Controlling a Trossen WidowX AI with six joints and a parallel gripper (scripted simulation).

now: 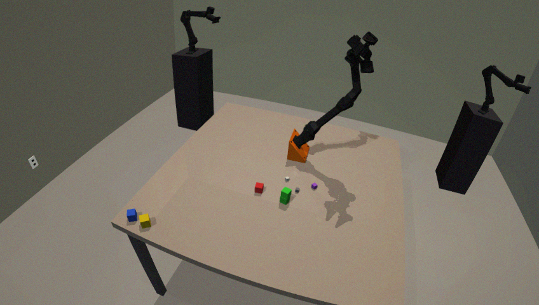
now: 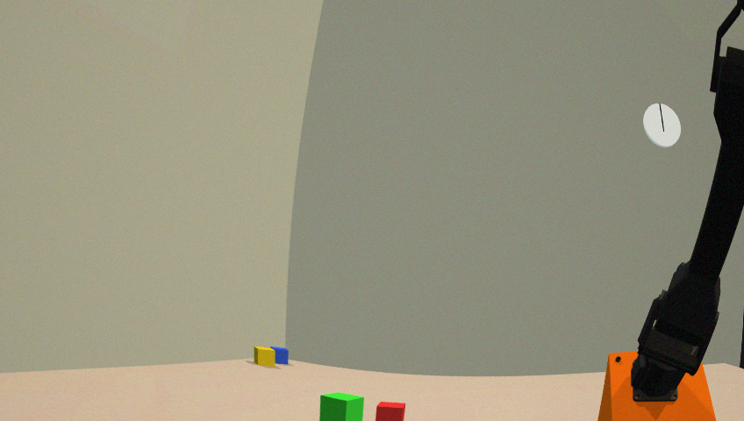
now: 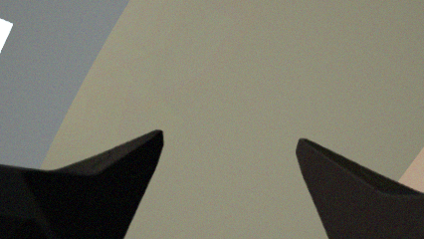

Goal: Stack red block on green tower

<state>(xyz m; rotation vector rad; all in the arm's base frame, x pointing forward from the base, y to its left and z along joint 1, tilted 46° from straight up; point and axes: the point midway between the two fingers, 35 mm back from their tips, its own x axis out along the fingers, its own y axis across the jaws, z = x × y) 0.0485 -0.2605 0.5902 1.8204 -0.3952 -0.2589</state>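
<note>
Right now my gripper tip is 680 mm above the red block, 320 mm to the left of it and 320 mm short of it. Also, from my gripper tip: purple block 690 mm below, 200 mm ahead, 70 mm to the right; grey block 690 mm below, 260 mm ahead, 140 mm to the right; white block 690 mm below, 210 mm to the right, 190 mm ahead.
</note>
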